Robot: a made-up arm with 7 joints. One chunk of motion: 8 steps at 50 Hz.
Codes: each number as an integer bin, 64 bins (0 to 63) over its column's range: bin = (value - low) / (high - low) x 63, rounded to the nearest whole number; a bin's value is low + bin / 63 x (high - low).
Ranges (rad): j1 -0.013..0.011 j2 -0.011..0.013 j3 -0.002..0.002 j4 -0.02..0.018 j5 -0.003..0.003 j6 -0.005..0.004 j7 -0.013..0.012
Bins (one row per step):
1: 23 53 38 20 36 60 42
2: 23 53 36 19 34 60 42
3: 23 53 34 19 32 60 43
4: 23 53 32 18 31 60 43
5: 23 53 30 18 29 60 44
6: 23 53 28 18 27 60 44
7: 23 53 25 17 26 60 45
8: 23 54 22 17 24 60 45
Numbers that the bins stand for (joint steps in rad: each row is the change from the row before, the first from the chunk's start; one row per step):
1: -0.00424 0.00919 0.00041 -0.00794 0.00043 0.00357 0.00367
2: -0.00424 0.00919 0.00029 -0.00854 0.00024 0.00357 0.00367
3: -0.00424 0.00919 0.00016 -0.00854 0.00005 0.00357 0.00406
4: -0.00424 0.00919 0.00003 -0.00914 -0.00005 0.00357 0.00406
5: -0.00424 0.00919 -0.00010 -0.00914 -0.00024 0.00357 0.00446
6: -0.00424 0.00919 -0.00022 -0.00914 -0.00043 0.00357 0.00446
7: -0.00424 0.00919 -0.00041 -0.00975 -0.00052 0.00357 0.00486
8: -0.00424 0.00957 -0.00060 -0.00975 -0.00071 0.00357 0.00486

